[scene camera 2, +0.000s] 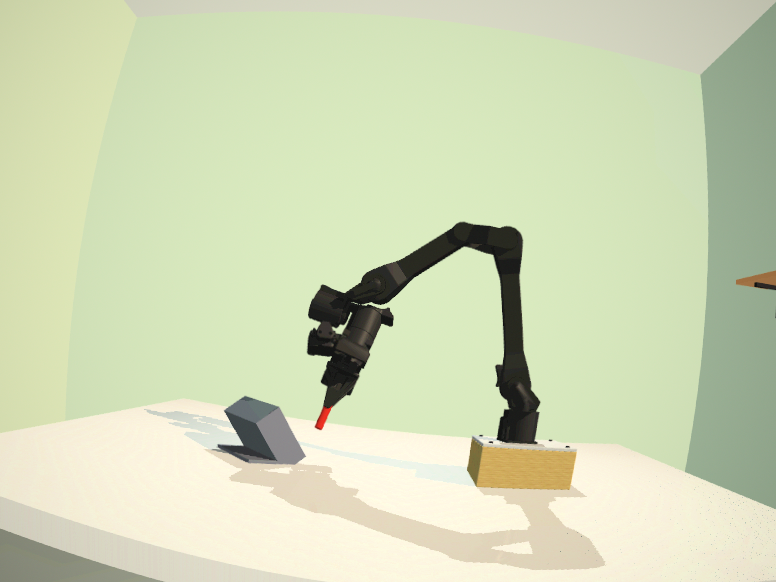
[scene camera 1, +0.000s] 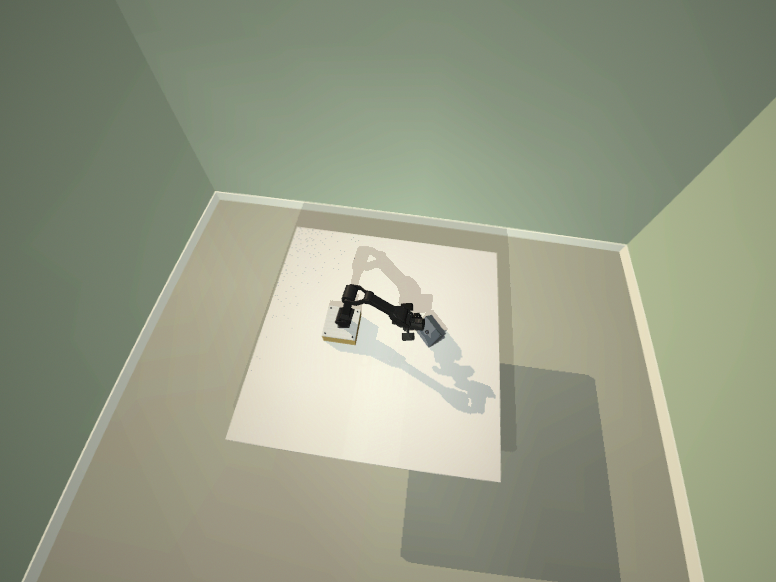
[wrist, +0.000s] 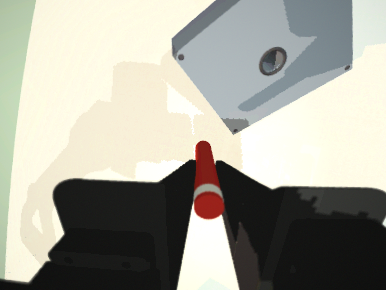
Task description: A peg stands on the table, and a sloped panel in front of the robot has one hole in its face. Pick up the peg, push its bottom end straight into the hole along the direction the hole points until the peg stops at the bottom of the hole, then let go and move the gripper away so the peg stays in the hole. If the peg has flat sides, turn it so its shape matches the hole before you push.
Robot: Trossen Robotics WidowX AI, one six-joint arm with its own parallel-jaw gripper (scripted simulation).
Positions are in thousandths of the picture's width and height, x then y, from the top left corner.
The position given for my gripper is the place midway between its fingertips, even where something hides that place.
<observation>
My gripper (scene camera 2: 419, 702) carries a red peg (wrist: 540, 698). Further things: a grey sloped panel (scene camera 2: 337, 733).
My gripper is seen too in the wrist view (wrist: 532, 574). The grey sloped panel is seen too in the wrist view (wrist: 576, 184).
</observation>
